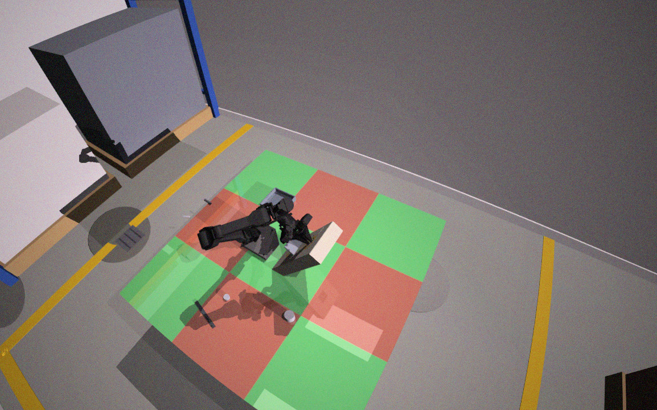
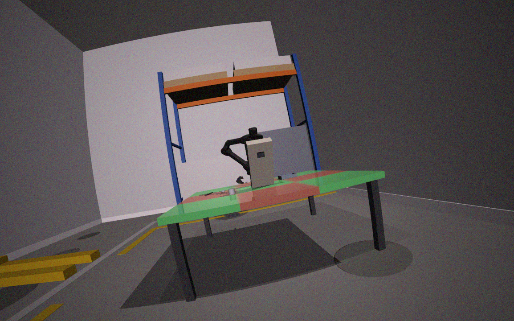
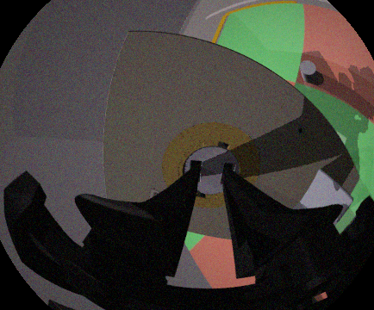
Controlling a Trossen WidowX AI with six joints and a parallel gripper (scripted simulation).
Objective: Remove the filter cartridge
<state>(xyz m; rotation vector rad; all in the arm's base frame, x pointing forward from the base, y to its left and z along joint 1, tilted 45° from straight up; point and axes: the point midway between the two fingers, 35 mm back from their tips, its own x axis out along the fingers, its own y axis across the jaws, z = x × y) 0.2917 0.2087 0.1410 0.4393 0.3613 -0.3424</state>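
Now: gripper tip 10 mm short of the round filter cartridge and 10 mm above it. The rest, counted from my gripper tip: grey tray 460 mm behind, 220 mm to the left, 260 mm below; beige service panel 30 mm behind, 80 mm below.
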